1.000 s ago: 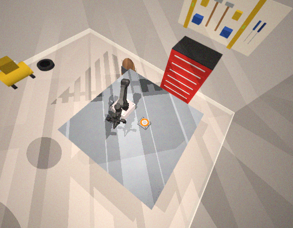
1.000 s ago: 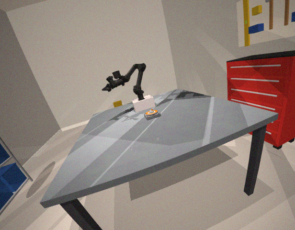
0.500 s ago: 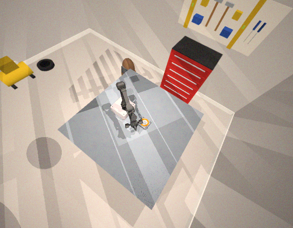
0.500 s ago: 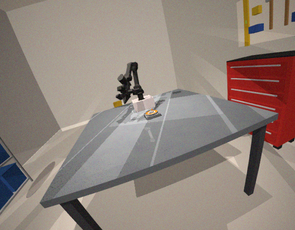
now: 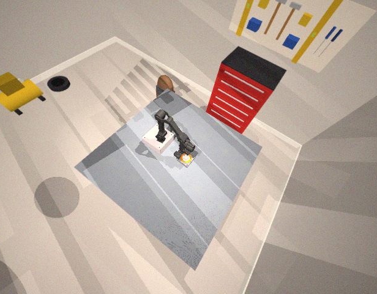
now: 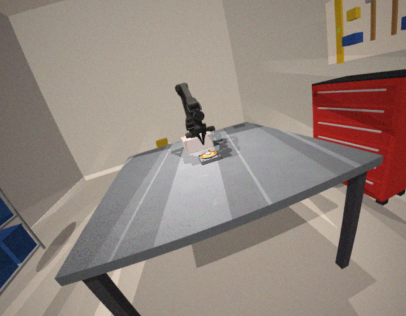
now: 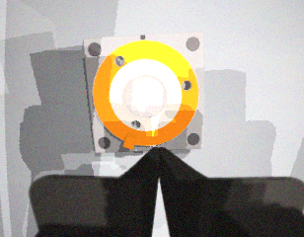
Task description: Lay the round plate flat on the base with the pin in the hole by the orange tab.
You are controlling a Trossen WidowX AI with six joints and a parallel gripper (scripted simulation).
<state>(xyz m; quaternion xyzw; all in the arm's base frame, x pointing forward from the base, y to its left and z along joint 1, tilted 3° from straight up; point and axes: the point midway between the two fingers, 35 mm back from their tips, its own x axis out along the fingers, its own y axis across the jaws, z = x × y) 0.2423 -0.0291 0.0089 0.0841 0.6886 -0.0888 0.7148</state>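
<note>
Right now the round plate is 2 cm ahead of my gripper tip, 2 cm to the left of it and 6 cm below it.
</note>
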